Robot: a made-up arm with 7 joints.
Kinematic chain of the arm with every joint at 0, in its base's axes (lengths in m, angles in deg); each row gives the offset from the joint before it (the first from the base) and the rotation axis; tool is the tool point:
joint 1: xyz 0 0.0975 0 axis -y
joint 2: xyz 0 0.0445 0 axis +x
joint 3: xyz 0 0 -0.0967 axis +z
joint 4: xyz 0 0 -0.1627 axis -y
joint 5: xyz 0 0 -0.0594 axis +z
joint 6: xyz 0 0 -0.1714 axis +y
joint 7: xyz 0 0 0 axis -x
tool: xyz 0 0 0
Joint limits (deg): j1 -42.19..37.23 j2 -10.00..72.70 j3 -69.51..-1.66 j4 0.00..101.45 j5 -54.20..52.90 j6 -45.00..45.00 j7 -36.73..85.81
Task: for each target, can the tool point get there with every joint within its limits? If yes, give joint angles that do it. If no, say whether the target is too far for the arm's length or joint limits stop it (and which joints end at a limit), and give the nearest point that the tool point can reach.
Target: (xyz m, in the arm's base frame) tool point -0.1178 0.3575 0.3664
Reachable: no: joint limits stop it (at a limit: joint 1, joint 2, joint 3, joint 4) | nearest point 0.2222 0.3440 0.0812 | short by 0.444 m
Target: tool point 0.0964 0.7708 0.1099
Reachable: no: too far | nearest point 0.1565 0.5926 -0.0607 | short by 0.254 m
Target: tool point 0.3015 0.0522 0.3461
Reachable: no: joint limits stop it (at a limit: joint 1, joint 2, joint 4) | nearest point 0.2973 0.0544 -0.0271 | short by 0.373 m
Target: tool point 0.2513 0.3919 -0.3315
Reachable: yes | joints 29.60 35.32 -32.19 16.30 -35.00 22.98 53.23
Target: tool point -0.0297 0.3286 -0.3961
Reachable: yes | joints -25.51 42.89 -38.73 52.99 18.31 -23.96 23.93
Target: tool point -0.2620 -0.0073 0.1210
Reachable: no: joint limits stop it (at a limit: joint 1, joint 2, joint 3, joint 4) | nearest point -0.0579 -0.1038 -0.1818 | short by 0.378 m
